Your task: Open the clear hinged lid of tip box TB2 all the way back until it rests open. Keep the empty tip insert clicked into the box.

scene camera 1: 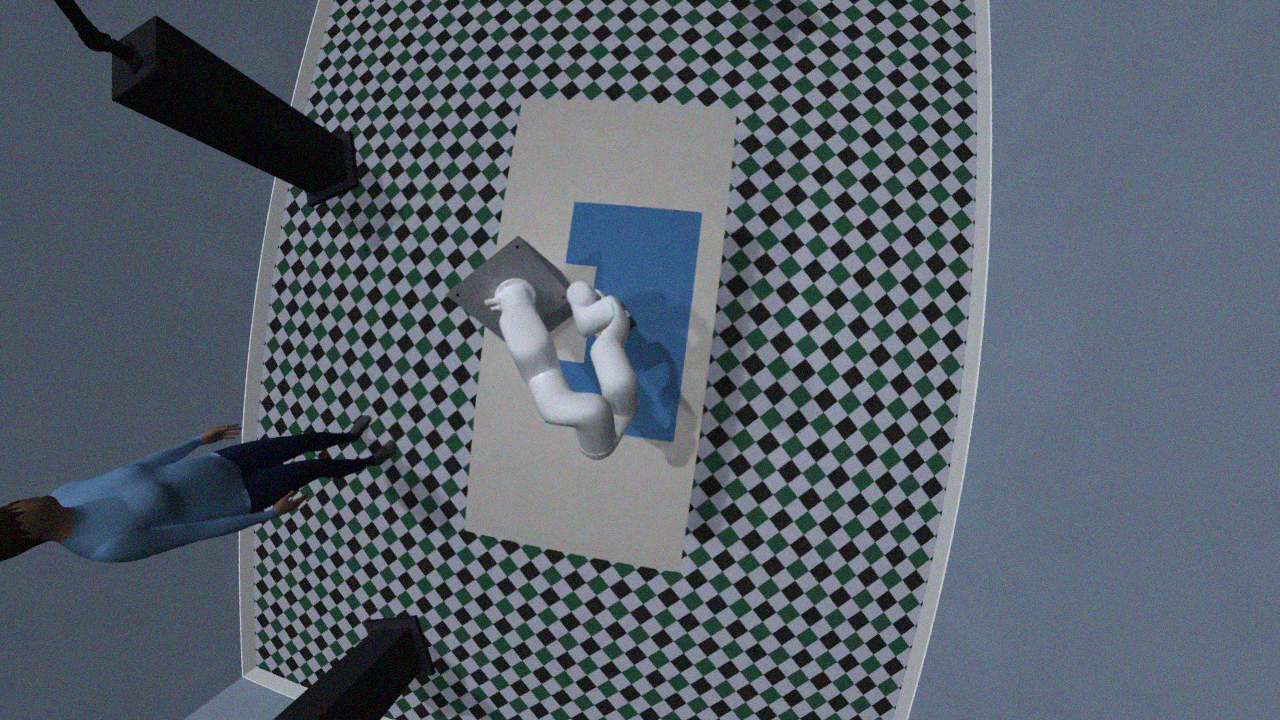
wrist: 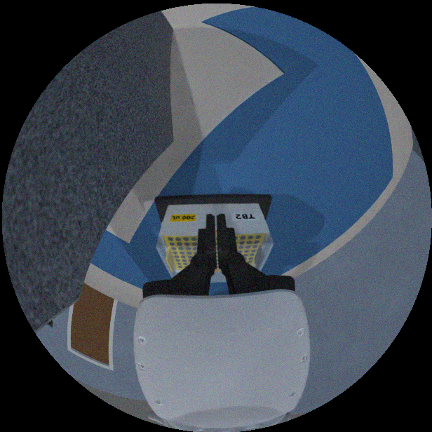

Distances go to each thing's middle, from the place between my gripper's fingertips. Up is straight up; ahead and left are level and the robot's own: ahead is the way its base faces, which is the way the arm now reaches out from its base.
I see my gripper 2 cm short of the clear lid [wrist: 175, 251] and 6 cm to the left of it. The rest, counted from my hand: tip box TB2 [wrist: 179, 214]: 2 cm ahead, 6 cm to the right, 3 cm below.
